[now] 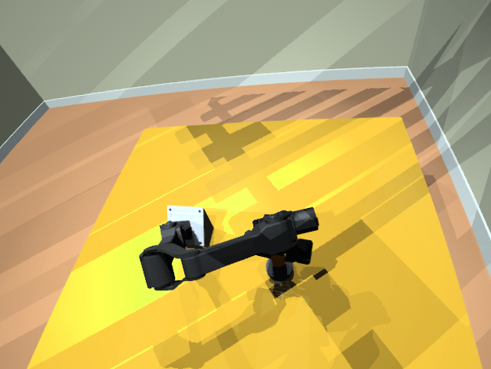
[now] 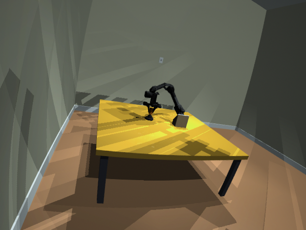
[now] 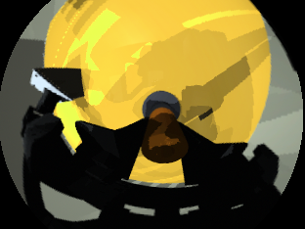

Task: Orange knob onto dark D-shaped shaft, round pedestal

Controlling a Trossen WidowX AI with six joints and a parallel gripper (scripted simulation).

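My gripper tip is now 2 cm below the orange knob. Round my gripper tip: round dark pedestal 4 cm below.
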